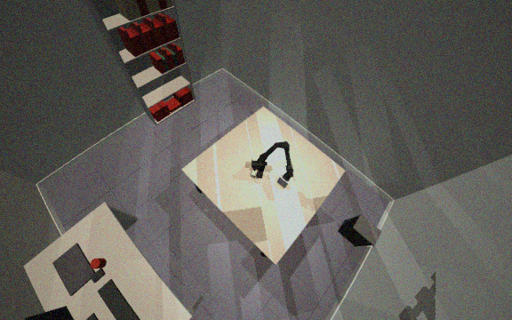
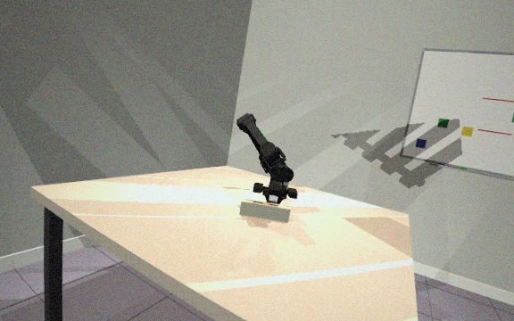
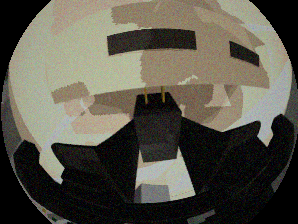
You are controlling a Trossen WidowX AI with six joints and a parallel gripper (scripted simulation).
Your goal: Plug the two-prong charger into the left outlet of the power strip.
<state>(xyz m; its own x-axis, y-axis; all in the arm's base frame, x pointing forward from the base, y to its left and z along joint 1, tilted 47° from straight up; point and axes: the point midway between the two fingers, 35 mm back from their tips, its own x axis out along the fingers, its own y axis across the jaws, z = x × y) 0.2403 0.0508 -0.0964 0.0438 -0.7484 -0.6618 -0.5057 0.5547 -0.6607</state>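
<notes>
Now: gripper tip 10 mm short of the dark two-prong charger, 10 mm to the right of it and 10 mm below it.
</notes>
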